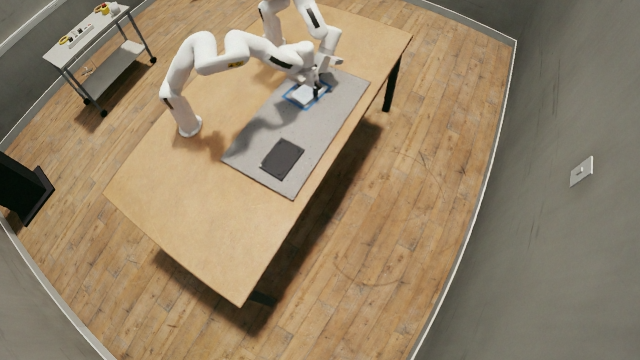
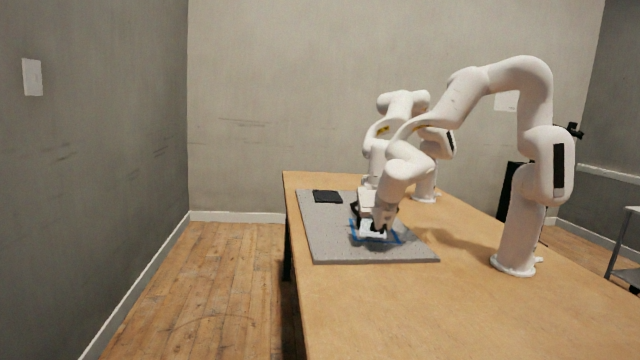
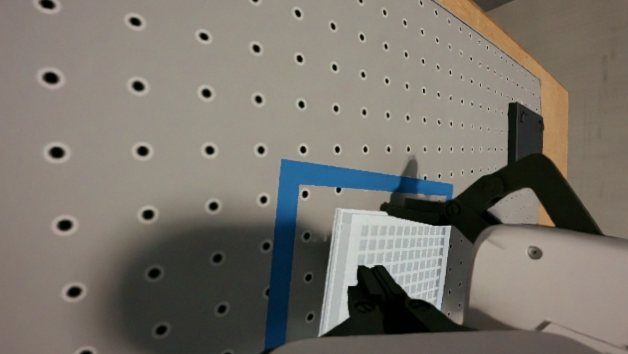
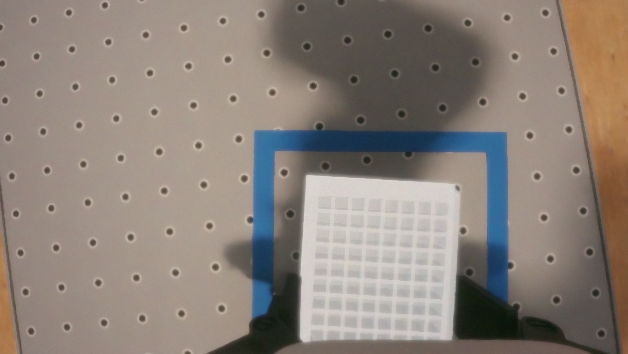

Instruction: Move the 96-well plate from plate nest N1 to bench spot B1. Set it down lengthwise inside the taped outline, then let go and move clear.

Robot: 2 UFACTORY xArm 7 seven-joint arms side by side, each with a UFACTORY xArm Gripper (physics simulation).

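Where they show: left gripper, fingertip midpoint: (image 1: 312,85) (image 2: 374,230) (image 3: 369,288); right gripper, fingertip midpoint: (image 1: 308,91) (image 2: 371,228) (image 3: 391,271) (image 4: 374,300); left arm's base, link origin: (image 1: 275,44) (image 2: 511,266); right arm's base, link origin: (image 1: 190,126) (image 2: 423,199).
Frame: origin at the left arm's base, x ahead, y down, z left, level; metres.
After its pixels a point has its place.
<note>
The white 96-well plate (image 1: 302,95) @(x 0.375, y -0.026, z -0.276 m) (image 2: 367,228) @(x 0.398, y -0.026, z -0.216 m) (image 3: 405,245) @(x 0.397, y -0.024, z -0.242 m) (image 4: 380,250) @(x 0.372, y -0.026, z -0.264 m) is over the inside of the blue taped outline (image 1: 295,102) @(x 0.365, y -0.015, z -0.320 m) (image 2: 353,233) @(x 0.448, y -0.013, z -0.202 m) (image 3: 285,250) @(x 0.411, y -0.013, z -0.148 m) (image 4: 380,141) @(x 0.361, y -0.013, z -0.325 m), upright and close above or on the grey board. Its underside is hidden, so contact is unclear. My right gripper (image 4: 374,300) @(x 0.377, y -0.018, z -0.234 m) is shut on the plate, one finger against each long side. My left gripper (image 3: 369,288) @(x 0.380, y -0.029, z -0.198 m) is shut with nothing seen between its fingers; its tips are over or at the plate's near end. The black plate nest (image 1: 281,159) @(x 0.489, y -0.025, z -0.600 m) (image 2: 327,196) @(x 0.484, y -0.025, z -0.572 m) (image 3: 525,135) @(x 0.499, y -0.025, z -0.553 m) holds no plate.
The perforated grey board (image 1: 257,132) @(x 0.313, y -0.013, z -0.539 m) (image 2: 325,242) @(x 0.551, y -0.013, z -0.130 m) (image 3: 175,120) @(x 0.476, y -0.013, z -0.098 m) (image 4: 200,120) @(x 0.469, y -0.013, z -0.351 m) lies on the wooden table (image 1: 200,200) @(x 0.288, y 0.000, z -0.923 m) (image 2: 400,310) @(x 0.427, y 0.000, z 0.174 m). The two arms cross close together above the outline. A wheeled cart (image 1: 55,57) stands by the wall behind the table.
</note>
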